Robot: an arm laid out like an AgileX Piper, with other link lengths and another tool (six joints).
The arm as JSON. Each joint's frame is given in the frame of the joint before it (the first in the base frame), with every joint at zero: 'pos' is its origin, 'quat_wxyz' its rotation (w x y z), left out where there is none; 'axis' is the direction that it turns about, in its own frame. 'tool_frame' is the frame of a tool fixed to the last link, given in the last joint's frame.
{
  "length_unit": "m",
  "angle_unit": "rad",
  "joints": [
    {
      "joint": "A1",
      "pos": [
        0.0,
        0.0,
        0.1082
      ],
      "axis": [
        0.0,
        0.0,
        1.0
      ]
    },
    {
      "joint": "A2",
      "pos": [
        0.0,
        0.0,
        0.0
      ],
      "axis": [
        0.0,
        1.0,
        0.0
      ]
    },
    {
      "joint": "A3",
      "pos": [
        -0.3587,
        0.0,
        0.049
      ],
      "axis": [
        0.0,
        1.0,
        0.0
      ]
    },
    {
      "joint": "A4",
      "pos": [
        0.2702,
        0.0,
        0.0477
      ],
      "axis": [
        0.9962,
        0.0,
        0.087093
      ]
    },
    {
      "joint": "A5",
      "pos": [
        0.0,
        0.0,
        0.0
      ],
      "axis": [
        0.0,
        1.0,
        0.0
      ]
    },
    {
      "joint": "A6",
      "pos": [
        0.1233,
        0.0,
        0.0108
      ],
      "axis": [
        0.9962,
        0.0,
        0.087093
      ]
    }
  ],
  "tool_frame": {
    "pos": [
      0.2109,
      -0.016,
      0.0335
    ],
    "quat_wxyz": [
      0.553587,
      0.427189,
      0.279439,
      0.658
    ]
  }
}
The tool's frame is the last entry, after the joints.
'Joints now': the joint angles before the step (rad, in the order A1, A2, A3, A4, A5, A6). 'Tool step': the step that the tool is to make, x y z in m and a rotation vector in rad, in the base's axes. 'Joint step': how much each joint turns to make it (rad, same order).
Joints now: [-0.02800 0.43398 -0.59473 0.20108 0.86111 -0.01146]
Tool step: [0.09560 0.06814 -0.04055 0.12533 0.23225 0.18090]
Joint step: [0.00000 0.53149 -0.10150 0.35390 -0.11500 -0.32729]
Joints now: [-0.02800 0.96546 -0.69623 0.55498 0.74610 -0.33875]
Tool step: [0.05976 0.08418 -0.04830 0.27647 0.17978 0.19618]
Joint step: [-0.05653 0.45421 -0.09419 0.49443 0.12836 -0.47745]
